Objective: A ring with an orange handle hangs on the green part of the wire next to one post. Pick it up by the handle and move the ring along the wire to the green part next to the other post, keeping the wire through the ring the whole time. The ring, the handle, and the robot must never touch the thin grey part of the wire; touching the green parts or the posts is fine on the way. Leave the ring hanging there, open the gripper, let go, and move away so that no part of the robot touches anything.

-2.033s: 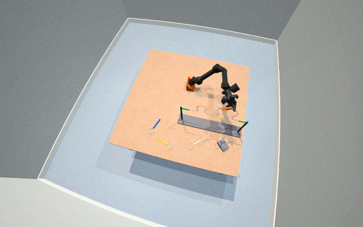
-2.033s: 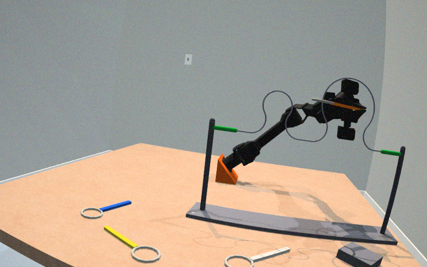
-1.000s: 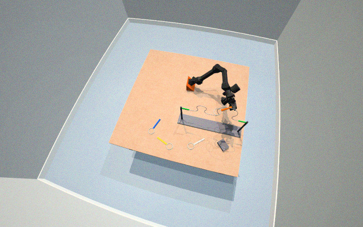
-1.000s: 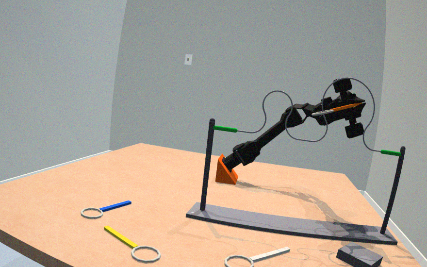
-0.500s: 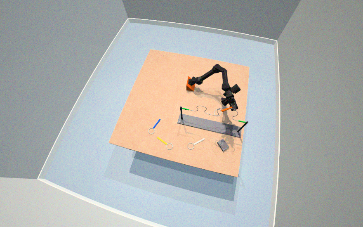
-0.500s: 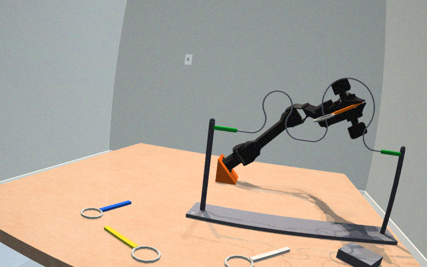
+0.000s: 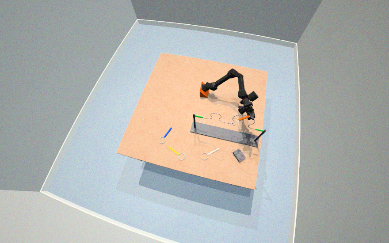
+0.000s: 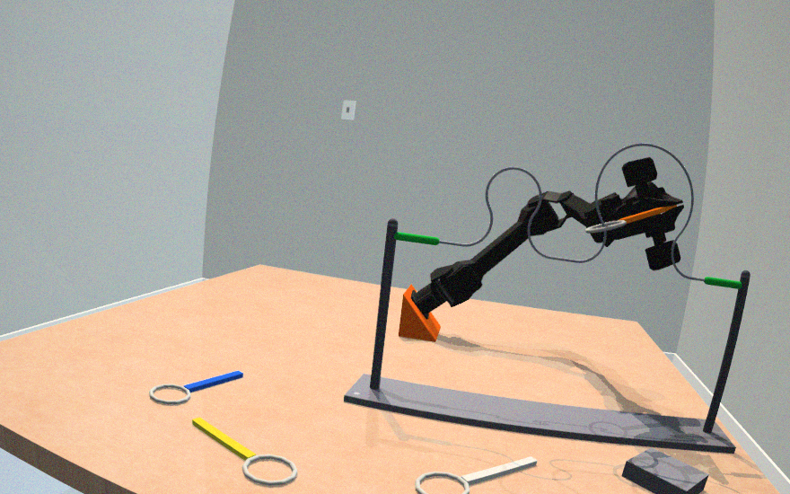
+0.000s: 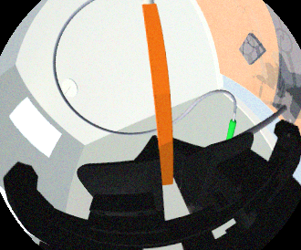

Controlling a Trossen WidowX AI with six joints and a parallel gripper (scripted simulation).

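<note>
The orange-handled ring lies 1 cm behind my gripper tip, 9 cm to the right of it and 4 cm below it. From my gripper tip the other things lie so: yellow-handled ring (23 cm ahead, 58 cm to the right, 37 cm below); grey block (19 cm ahead, 3 cm to the right, 36 cm below); white-handled ring (20 cm ahead, 30 cm to the right, 37 cm below).
</note>
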